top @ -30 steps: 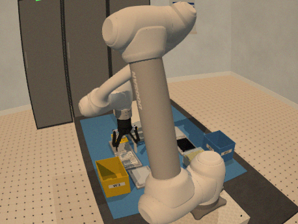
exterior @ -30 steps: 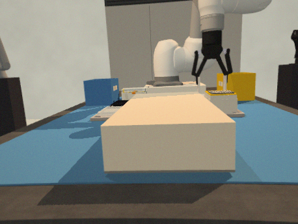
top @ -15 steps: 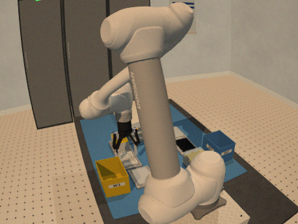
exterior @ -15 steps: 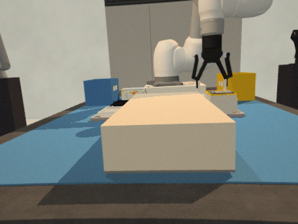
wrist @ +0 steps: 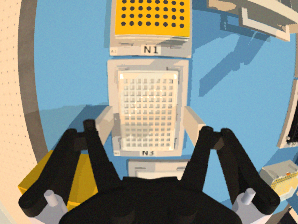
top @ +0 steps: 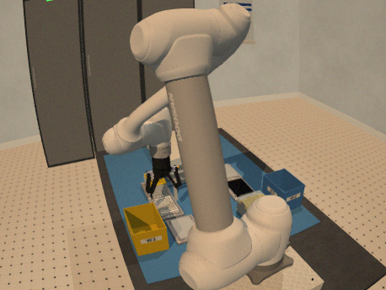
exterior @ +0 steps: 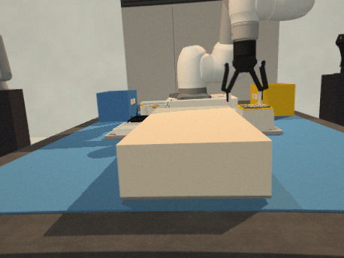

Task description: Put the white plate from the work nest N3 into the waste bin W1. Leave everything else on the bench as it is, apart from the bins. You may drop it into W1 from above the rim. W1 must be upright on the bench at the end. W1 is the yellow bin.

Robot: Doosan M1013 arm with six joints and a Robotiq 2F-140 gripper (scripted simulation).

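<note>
The white plate lies 40 mm below my hand. From my hand the other things lie so: yellow bin W1: 170 mm behind, 160 mm to the left, 20 mm below; flat tray: 180 mm behind, 10 mm to the right, 50 mm below; yellow well plate: 150 mm ahead, 20 mm to the right, 10 mm below.
</note>
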